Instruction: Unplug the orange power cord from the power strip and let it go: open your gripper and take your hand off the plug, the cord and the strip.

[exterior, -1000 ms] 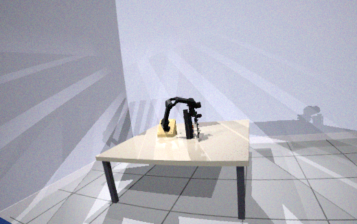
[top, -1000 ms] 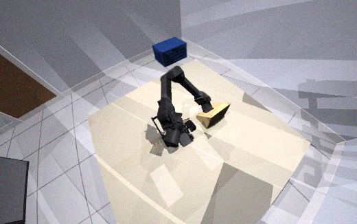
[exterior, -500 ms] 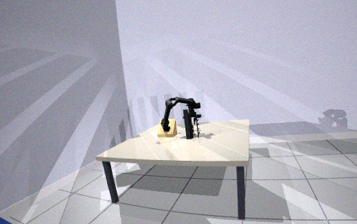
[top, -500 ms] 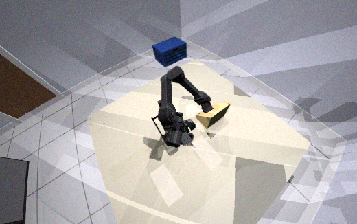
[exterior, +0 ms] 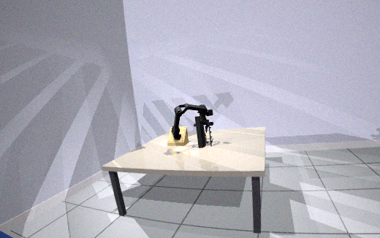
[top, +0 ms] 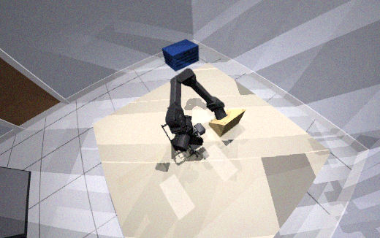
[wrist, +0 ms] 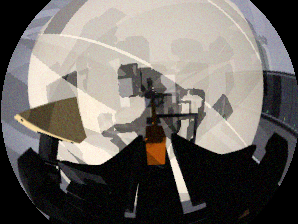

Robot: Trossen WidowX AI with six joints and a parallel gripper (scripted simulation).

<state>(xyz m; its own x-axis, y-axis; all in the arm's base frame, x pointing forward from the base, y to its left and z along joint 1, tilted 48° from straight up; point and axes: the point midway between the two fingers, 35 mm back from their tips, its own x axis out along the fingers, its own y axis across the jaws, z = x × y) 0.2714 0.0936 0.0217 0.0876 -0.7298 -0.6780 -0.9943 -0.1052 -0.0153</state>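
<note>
Now: gripper tip 4 cm to the left of the orange plug and 1 cm above it.
</note>
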